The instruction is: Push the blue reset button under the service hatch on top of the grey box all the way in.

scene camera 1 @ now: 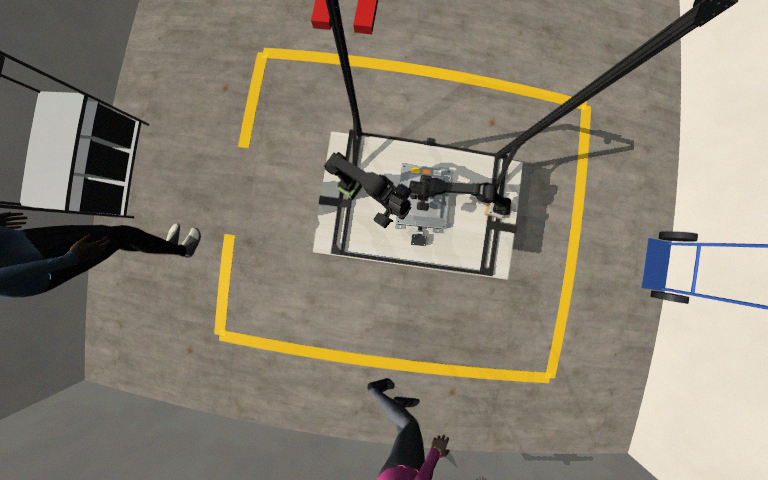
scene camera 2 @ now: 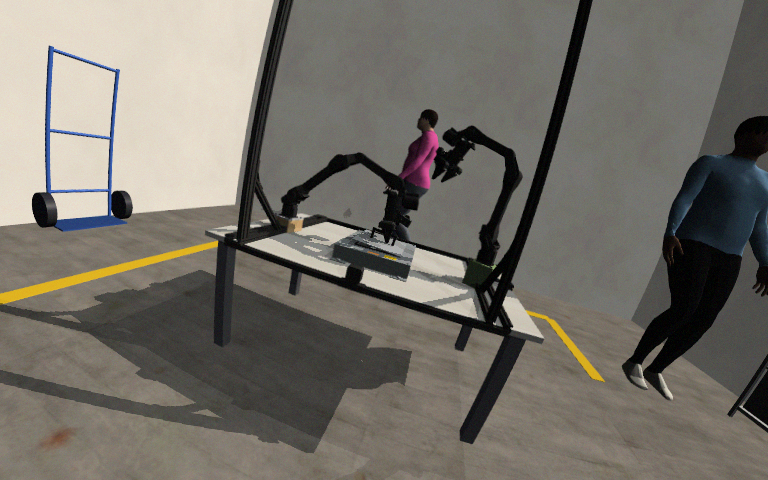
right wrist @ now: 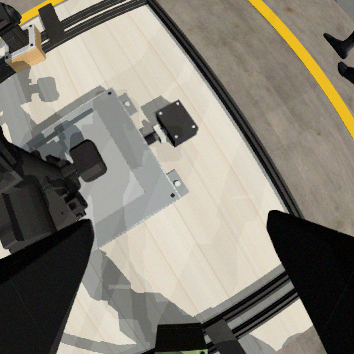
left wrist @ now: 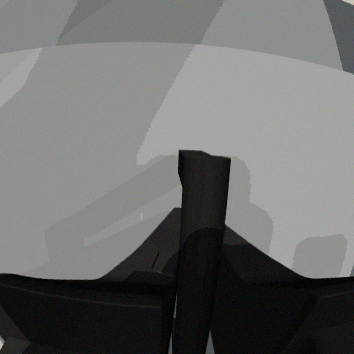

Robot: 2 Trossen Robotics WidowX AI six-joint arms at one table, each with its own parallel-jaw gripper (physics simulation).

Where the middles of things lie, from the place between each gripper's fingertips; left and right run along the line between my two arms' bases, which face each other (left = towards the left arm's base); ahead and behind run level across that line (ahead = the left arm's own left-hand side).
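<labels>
As for the service hatch [scene camera 2: 367,237], my left hand is 1 cm below it and 1 cm to the right of it.
My right gripper is 29 cm above the service hatch, 14 cm to the right of it and 15 cm past it. So going by its middle, the service hatch is nearer to my left hand than to my right gripper.
</labels>
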